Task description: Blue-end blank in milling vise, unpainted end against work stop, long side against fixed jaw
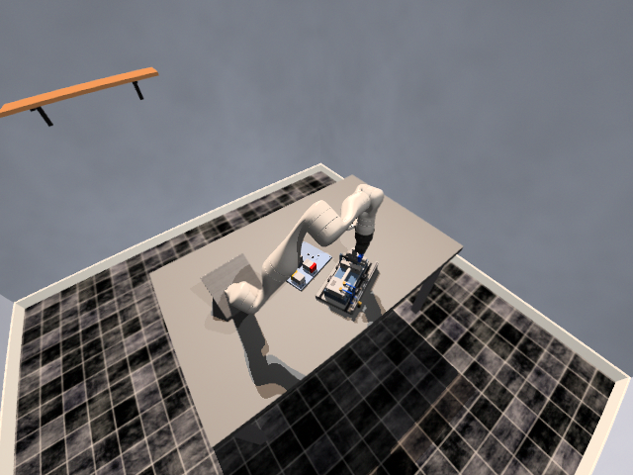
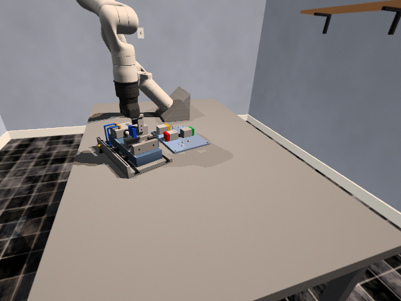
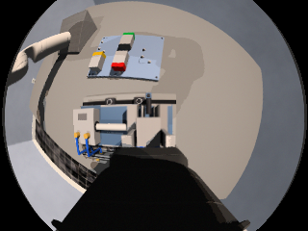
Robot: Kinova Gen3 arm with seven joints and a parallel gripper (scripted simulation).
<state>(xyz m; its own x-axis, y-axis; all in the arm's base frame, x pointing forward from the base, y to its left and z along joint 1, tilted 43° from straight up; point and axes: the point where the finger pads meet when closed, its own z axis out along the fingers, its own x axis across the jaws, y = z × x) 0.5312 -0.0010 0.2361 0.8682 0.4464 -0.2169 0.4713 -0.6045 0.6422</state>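
My hand is 8 cm above the fixed jaw, 2 cm to the right of it and 2 cm short of it. The rest, counted from my hand: blue-ended blank 2 cm below; light blue plate 19 cm behind, 18 cm to the left, 15 cm below; red-ended blank 18 cm behind, 14 cm to the left, 13 cm below.
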